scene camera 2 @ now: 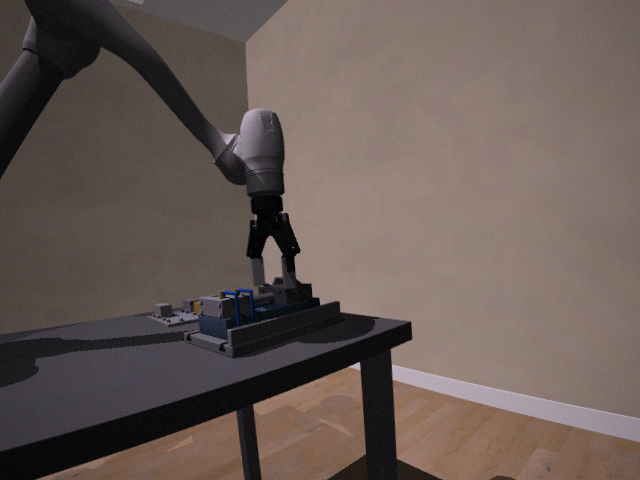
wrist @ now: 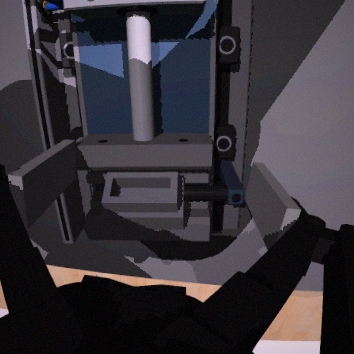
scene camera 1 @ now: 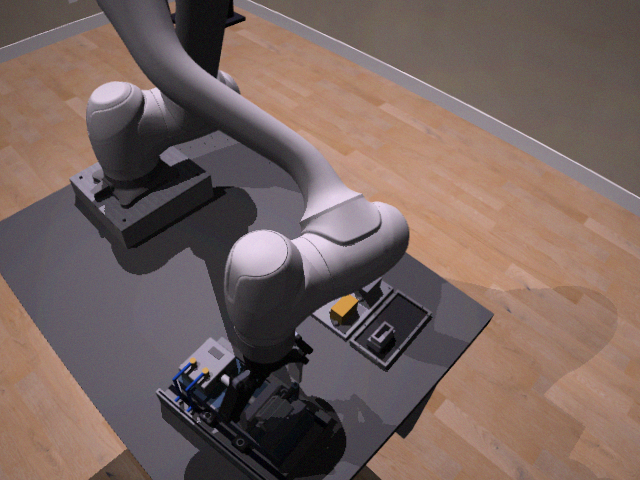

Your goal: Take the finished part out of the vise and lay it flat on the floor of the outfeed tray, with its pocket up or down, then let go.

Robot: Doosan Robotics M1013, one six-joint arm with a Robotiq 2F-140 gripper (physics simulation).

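Places are measured from the arm's base along level axes (x right, y ahead, z up), in centimetres.
Where they show: gripper, fingertip midpoint: (scene camera 2: pixel 273 286) (wrist: pixel 161 169) (scene camera 1: pixel 268 400); arm's base at its link origin: (scene camera 1: pixel 135 176).
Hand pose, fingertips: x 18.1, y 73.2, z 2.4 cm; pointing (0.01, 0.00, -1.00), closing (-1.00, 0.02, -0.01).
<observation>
Things, the pixels of their centre, and the offset from my fingertips. "pt": a spot on its surface instead.
- finished part at the middle of its body: (wrist: pixel 143 198) (scene camera 1: pixel 273 412) (scene camera 2: pixel 285 285) dy +2.4, dx +1.2, dz +0.1 cm
- vise at the middle of its body: (wrist: pixel 140 95) (scene camera 1: pixel 243 402) (scene camera 2: pixel 264 310) dy -4.6, dx +2.5, dz -4.6 cm
- outfeed tray at a spot on its surface: (scene camera 1: pixel 408 341) pt dy +9.1, dx -34.2, dz -8.7 cm
- pocketed grey part at the middle of its body: (scene camera 1: pixel 381 335) dy +4.2, dx -30.1, dz -7.2 cm
- yellow block at the middle of its body: (scene camera 1: pixel 344 308) dy -6.4, dx -29.5, dz -6.9 cm
- grey block at the middle of its body: (scene camera 1: pixel 368 285) (scene camera 2: pixel 191 305) dy -6.8, dx -38.6, dz -6.9 cm
- dark rod at the middle of its body: (wrist: pixel 204 192) (scene camera 1: pixel 288 395) dy +1.7, dx -3.4, dz -0.5 cm
- blue bracket at a spot on its surface: (wrist: pixel 233 187) pt dy +0.9, dx -5.5, dz -0.2 cm
- long rail at the middle of its body: (wrist: pixel 48 97) (scene camera 1: pixel 212 439) (scene camera 2: pixel 292 320) dy -3.6, dx +11.3, dz -6.0 cm
The finished part (wrist: pixel 142 201), a grey block with its rectangular pocket facing up, sits in the vise (wrist: pixel 145 156) (scene camera 2: pixel 214 326) (scene camera 1: pixel 214 356) beside the wide jaw bar. Whether the jaw touches it I cannot tell. My gripper (wrist: pixel 161 169) (scene camera 2: pixel 274 284) is wide open and empty, pointing down. In the wrist view its fingers stand apart from the part on its left and right; in scene camera 2 the tips are near the vise's top. The outfeed tray (scene camera 1: pixel 408 341) has a raised rim and a dark floor. Another pocketed grey part (scene camera 1: pixel 381 343) stands in its near end.
A plate beside the tray carries a yellow block (scene camera 1: pixel 343 308) and a grey block (scene camera 1: pixel 371 290). A dark rod (wrist: pixel 205 193) with a blue bracket (wrist: pixel 233 187) lies right of the part. Blue hoses (scene camera 1: pixel 196 382) rise at the vise's end. A long rail (scene camera 2: pixel 284 322) runs along the vise.
</observation>
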